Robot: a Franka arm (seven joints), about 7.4 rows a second.
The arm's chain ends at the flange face. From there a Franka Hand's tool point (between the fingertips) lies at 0.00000 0.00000 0.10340 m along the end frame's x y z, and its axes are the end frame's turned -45 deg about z.
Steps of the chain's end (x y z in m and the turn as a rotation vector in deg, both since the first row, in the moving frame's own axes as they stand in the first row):
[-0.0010 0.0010 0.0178 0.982 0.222 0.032]
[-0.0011 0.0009 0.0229 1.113 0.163 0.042]
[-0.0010 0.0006 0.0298 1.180 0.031 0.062]
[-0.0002 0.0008 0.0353 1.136 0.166 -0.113]
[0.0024 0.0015 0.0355 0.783 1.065 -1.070]
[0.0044 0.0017 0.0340 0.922 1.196 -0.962]
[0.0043 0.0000 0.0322 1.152 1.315 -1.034]
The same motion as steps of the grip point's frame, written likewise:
[0.0001 -0.0010 0.0178 0.537 0.851 0.032]
[0.0002 -0.0014 0.0229 0.672 0.902 0.042]
[0.0004 -0.0017 0.0298 0.812 0.856 0.062]
[0.0010 -0.0008 0.0353 0.686 0.921 -0.113]
[0.0030 0.0031 0.0355 -0.199 1.307 -1.070]
[0.0046 0.0046 0.0340 -0.194 1.498 -0.962]
[0.0062 0.0032 0.0322 -0.115 1.744 -1.034]

